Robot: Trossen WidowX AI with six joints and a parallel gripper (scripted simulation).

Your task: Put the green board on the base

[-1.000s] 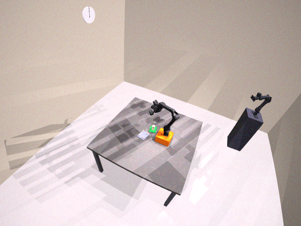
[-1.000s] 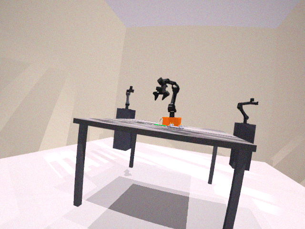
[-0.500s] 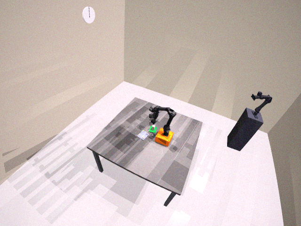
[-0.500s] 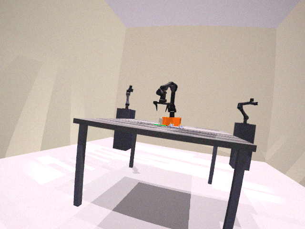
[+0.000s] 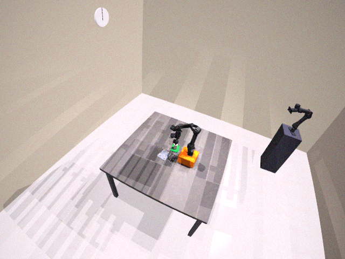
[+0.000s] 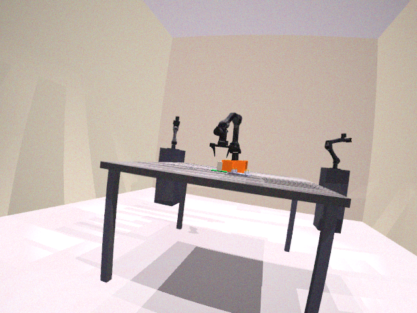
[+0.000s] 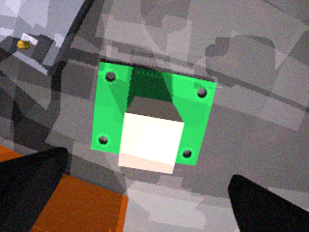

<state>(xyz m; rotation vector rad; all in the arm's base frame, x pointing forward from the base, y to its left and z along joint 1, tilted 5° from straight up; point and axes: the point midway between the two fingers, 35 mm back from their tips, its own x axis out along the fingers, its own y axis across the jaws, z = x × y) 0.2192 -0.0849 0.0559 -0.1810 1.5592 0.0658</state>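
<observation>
Right now my gripper tip is 90 mm above the green board. Also, from my gripper tip: grey base: 170 mm to the left, 100 mm below, 80 mm ahead.
</observation>
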